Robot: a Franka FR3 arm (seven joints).
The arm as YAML. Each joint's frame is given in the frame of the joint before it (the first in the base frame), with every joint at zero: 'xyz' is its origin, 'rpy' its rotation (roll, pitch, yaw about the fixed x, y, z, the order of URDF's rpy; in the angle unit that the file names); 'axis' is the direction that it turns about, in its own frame. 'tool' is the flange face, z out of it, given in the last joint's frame.
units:
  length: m
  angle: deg
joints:
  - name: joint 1
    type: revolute
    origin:
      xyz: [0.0, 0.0, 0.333]
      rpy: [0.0, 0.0, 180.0]
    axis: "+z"
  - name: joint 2
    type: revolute
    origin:
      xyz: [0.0, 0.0, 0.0]
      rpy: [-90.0, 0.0, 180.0]
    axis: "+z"
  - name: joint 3
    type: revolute
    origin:
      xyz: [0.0, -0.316, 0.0]
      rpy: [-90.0, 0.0, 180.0]
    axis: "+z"
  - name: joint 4
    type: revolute
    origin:
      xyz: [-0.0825, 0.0, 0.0]
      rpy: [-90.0, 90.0, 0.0]
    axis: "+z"
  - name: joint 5
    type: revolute
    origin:
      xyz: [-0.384, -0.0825, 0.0]
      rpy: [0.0, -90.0, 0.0]
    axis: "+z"
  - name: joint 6
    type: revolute
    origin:
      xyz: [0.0, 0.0, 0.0]
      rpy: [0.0, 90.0, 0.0]
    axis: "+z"
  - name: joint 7
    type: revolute
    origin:
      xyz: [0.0, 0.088, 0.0]
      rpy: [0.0, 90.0, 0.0]
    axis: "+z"
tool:
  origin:
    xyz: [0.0, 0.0, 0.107]
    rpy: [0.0, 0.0, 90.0]
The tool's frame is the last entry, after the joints.
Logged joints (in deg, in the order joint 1, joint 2, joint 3, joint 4, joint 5, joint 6, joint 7), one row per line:
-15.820, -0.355, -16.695, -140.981, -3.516, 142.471, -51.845
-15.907, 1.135, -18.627, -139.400, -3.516, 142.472, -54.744
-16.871, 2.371, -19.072, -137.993, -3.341, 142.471, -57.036
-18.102, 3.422, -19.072, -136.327, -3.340, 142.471, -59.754
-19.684, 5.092, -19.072, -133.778, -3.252, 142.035, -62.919
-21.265, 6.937, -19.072, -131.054, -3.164, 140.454, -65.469
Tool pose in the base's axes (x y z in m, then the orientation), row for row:
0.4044, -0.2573, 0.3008, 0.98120, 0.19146, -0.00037, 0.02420
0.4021, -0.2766, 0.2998, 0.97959, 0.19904, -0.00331, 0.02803
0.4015, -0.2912, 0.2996, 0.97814, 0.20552, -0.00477, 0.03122
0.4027, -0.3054, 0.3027, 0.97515, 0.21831, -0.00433, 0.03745
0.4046, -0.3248, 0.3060, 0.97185, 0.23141, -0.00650, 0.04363
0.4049, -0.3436, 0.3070, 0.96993, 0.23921, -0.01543, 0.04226
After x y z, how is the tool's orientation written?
As a quaternion, x y z w.
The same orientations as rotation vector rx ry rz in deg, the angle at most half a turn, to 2 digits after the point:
173.95, 33.94, -0.07
173.25, 35.20, -0.59
172.65, 36.28, -0.84
171.46, 38.39, -0.76
170.24, 40.54, -1.14
170.04, 41.94, -2.71

